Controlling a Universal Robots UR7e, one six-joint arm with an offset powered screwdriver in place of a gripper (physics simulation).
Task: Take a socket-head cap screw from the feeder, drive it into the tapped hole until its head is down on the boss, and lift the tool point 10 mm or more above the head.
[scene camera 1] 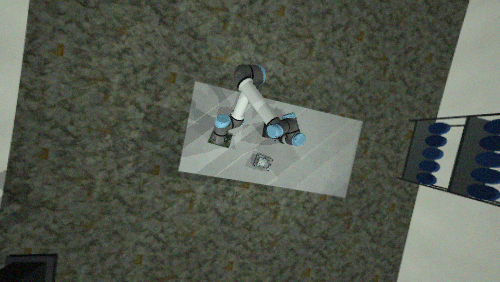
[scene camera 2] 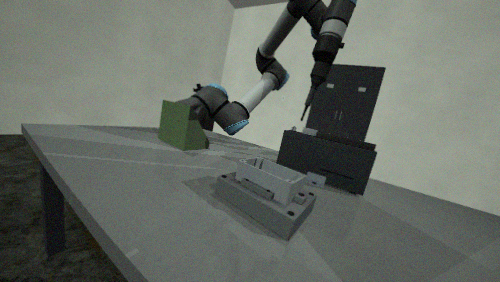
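Observation:
The screwdriver (scene camera 2: 302, 120) points down and slightly left, its tip a little above the left end of the dark feeder (scene camera 1: 265, 132) (scene camera 2: 320, 159). In scene camera 1 the wrist hides the tool and most of the feeder. The tip is too small and dim to tell whether a screw is on it. A small light piece (scene camera 2: 294, 128) stands on the feeder's top left edge. The light grey open housing (scene camera 1: 262, 161) (scene camera 2: 265, 180) sits on a grey fixture block (scene camera 2: 255, 209), apart from the tool. Its bosses are at the inner corners; the tapped hole cannot be made out.
The arm's base stands by a green wedge block (scene camera 2: 172, 125) on the grey table (scene camera 1: 325, 160) (scene camera 2: 165, 225). A small light plate (scene camera 2: 316, 179) stands between feeder and housing. A dark cabinet (scene camera 2: 372, 90) is behind the feeder. A rack with blue round items (scene camera 1: 459, 155) is off the table.

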